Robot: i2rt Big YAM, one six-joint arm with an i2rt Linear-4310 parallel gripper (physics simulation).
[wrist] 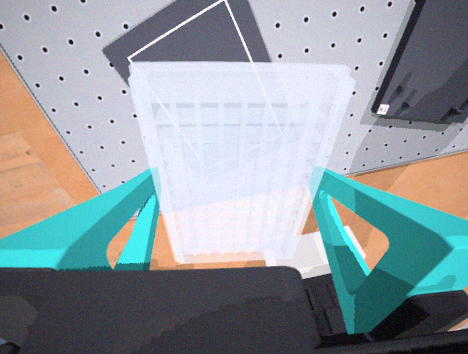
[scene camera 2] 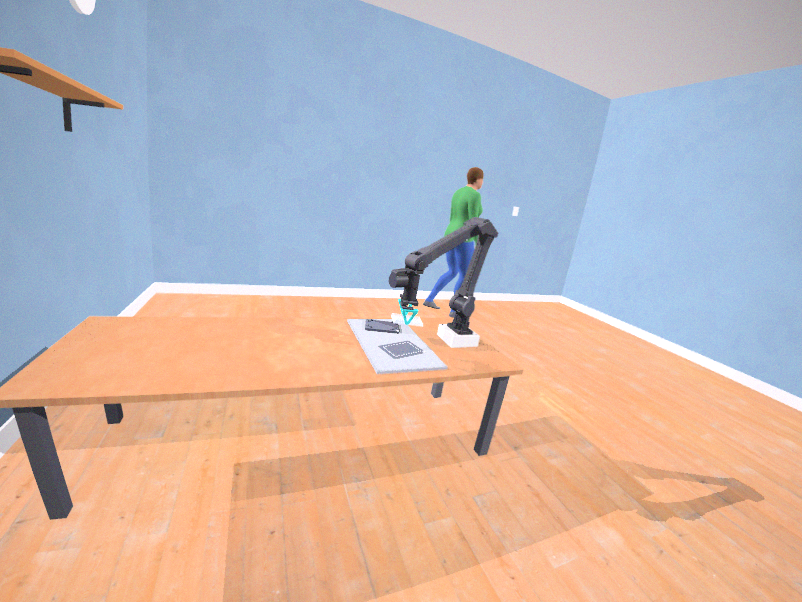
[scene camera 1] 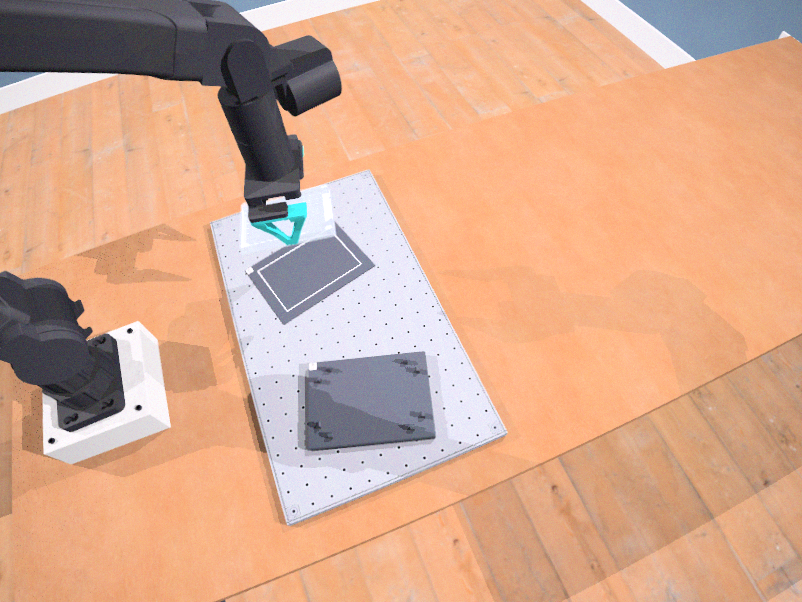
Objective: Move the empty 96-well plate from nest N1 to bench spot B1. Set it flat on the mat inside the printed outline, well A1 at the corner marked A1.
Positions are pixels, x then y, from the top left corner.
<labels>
gripper: holds a well plate (scene camera 1: 319, 224)
</labels>
